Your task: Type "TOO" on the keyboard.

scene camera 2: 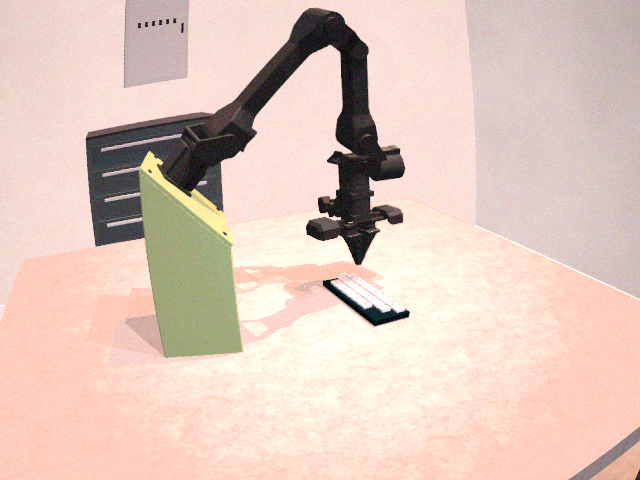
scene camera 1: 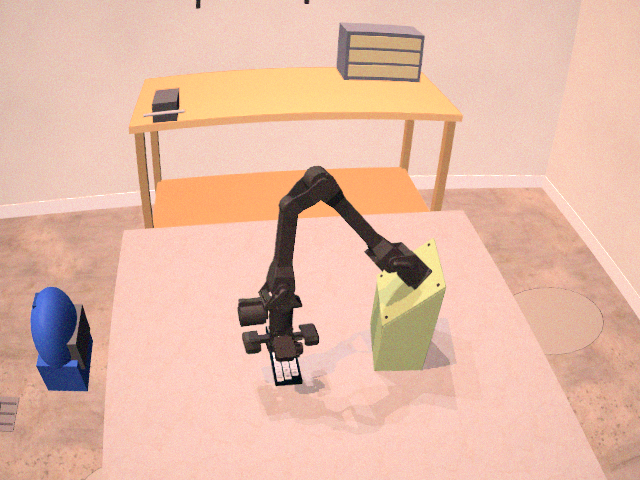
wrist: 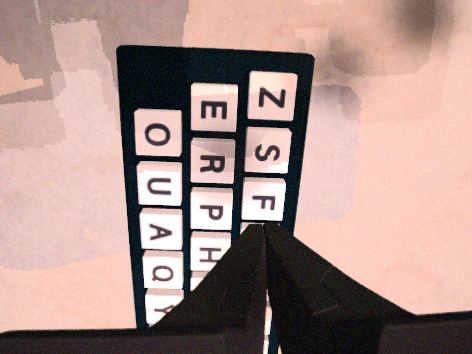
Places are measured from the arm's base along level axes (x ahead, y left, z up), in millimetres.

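Where they show: gripper, fingertip midpoint: (scene camera 2: 358, 264) (wrist: 262, 236); arm's base, link origin: (scene camera 2: 172, 180) (scene camera 1: 418, 275).
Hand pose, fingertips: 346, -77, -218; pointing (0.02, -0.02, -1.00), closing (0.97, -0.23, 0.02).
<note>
Things, the pixels of their centre, and the offset from my fingertips, as dx, dy, dz. Level surfaces: height alone.
- dark keyboard, body centre: (wrist: 210, 290) (scene camera 2: 364, 297) (scene camera 1: 283, 353) -35, -48, -44
- O key, body centre: (wrist: 158, 132) -29, +33, -37
- U key, body centre: (wrist: 160, 183) -36, +13, -37
- F key, body centre: (wrist: 262, 199) +2, -5, -37
- table, surface height: dz -52
A dark keyboard (scene camera 1: 286, 369) (scene camera 2: 364, 297) (wrist: 186, 150) with white letter keys lies flat on the table, partly hidden under the arm in scene camera 1. In the wrist view the O key (wrist: 158, 133) is uncovered at the top of the left column, above the U key (wrist: 159, 184). The T key does not show there; the fingers hide the lower part of the keyboard. My gripper (scene camera 2: 358, 262) (wrist: 262, 236) is shut and empty, pointing down above the keyboard with a gap below its tips. In the wrist view its tips overlap a mostly hidden key just below the F key (wrist: 263, 200).
The arm stands on a tall yellow-green pedestal (scene camera 1: 403, 335) (scene camera 2: 196, 289) on the table (scene camera 1: 206, 444) (scene camera 2: 310, 423). A wooden bench (scene camera 1: 258, 93) with a drawer box (scene camera 1: 385, 55) stands behind. A blue object (scene camera 1: 54, 328) stands left of the table. A dark drawer cabinet (scene camera 2: 118, 191) is behind the pedestal.
</note>
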